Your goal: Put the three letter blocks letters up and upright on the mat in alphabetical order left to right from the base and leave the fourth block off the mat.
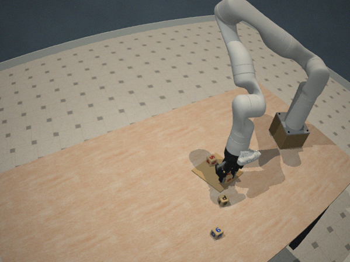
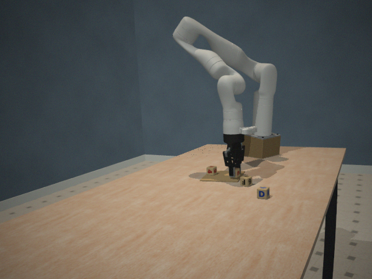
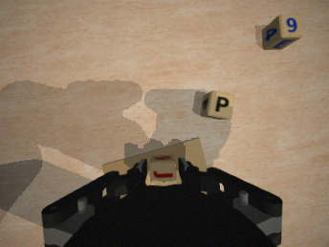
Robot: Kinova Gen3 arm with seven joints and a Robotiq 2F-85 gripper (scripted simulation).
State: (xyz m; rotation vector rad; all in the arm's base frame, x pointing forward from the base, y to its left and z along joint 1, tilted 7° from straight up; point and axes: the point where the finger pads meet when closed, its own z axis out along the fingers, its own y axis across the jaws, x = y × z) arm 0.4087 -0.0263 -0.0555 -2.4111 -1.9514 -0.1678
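The tan mat is 10 mm behind my hand, 50 mm to the right of it and 20 mm below it.
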